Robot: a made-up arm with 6 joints. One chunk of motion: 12 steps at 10 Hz.
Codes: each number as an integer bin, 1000 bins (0 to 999) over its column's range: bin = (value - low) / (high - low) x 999, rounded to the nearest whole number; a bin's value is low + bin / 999 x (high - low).
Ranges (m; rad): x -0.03..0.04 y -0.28..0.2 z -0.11..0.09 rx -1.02..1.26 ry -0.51..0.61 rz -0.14..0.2
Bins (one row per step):
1: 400 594 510 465 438 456
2: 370 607 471 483 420 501
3: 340 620 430 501 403 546
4: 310 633 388 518 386 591
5: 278 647 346 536 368 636
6: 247 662 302 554 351 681
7: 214 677 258 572 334 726
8: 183 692 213 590 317 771
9: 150 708 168 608 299 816
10: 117 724 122 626 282 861
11: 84 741 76 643 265 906
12: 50 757 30 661 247 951
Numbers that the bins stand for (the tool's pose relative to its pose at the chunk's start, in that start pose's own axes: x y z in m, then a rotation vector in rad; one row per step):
1: -0.0020 0.0054 -0.0079 0.0413 -0.0189 0.0152
2: -0.0041 0.0117 -0.0157 0.0823 -0.0391 0.0305
3: -0.0062 0.0179 -0.0239 0.1234 -0.0582 0.0458
4: -0.0083 0.0241 -0.0323 0.1622 -0.0772 0.0611
5: -0.0105 0.0309 -0.0407 0.2033 -0.0974 0.0765
6: -0.0127 0.0381 -0.0495 0.2444 -0.1165 0.0918
7: -0.0150 0.0453 -0.0583 0.2855 -0.1355 0.1071
8: -0.0172 0.0525 -0.0674 0.3265 -0.1546 0.1224
9: -0.0195 0.0602 -0.0764 0.3676 -0.1748 0.1377
10: -0.0218 0.0679 -0.0856 0.4087 -0.1938 0.1530
11: -0.0241 0.0760 -0.0948 0.4475 -0.2129 0.1683
12: -0.0265 0.0837 -0.1040 0.4886 -0.2331 0.1837

